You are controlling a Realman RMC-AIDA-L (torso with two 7-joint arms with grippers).
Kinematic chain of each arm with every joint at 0, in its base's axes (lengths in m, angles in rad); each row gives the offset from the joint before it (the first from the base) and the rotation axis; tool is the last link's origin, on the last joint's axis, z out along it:
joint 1: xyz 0 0 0.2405 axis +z
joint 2: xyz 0 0 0 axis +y
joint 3: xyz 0 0 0.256 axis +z
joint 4: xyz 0 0 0 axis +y
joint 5: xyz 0 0 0.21 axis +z
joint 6: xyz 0 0 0 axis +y
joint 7: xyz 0 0 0.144 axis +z
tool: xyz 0 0 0
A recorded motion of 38 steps. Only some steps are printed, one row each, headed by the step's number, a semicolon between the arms.
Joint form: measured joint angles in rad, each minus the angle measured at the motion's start. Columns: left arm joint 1, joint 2, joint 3, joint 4, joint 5, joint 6, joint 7; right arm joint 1, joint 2, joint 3, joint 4, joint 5, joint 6, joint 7.
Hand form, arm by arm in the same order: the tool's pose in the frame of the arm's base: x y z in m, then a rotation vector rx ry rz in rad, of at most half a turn. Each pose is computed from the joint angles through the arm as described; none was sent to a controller.
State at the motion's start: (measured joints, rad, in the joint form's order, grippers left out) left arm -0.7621 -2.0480 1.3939 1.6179 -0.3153 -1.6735 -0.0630; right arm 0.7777 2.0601 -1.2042 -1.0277 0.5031 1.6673 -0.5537
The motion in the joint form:
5: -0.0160 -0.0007 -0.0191 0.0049 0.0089 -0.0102 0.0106; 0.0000 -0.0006 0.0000 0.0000 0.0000 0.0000 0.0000
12: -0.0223 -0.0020 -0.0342 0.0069 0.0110 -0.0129 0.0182; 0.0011 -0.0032 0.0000 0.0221 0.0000 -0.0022 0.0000
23: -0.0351 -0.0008 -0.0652 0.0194 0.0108 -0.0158 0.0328; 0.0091 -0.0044 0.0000 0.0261 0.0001 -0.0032 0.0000
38: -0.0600 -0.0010 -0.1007 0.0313 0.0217 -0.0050 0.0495; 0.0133 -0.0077 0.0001 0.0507 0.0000 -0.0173 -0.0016
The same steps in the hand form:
5: -0.0966 0.3833 0.0618 -2.0764 -1.1584 0.2792; 0.1984 0.3651 -0.0021 -2.5837 1.2693 -0.6262
12: -0.0950 0.3845 0.0645 -2.0755 -1.1561 0.2694; 0.2023 0.3638 -0.0036 -2.5811 1.2907 -0.6395
23: -0.0901 0.3871 0.0720 -2.0743 -1.1431 0.2377; 0.2003 0.3653 -0.0036 -2.5834 1.2834 -0.6400
38: -0.0806 0.3926 0.0813 -2.0668 -1.1093 0.1883; 0.2035 0.3662 -0.0051 -2.5776 1.2941 -0.6440

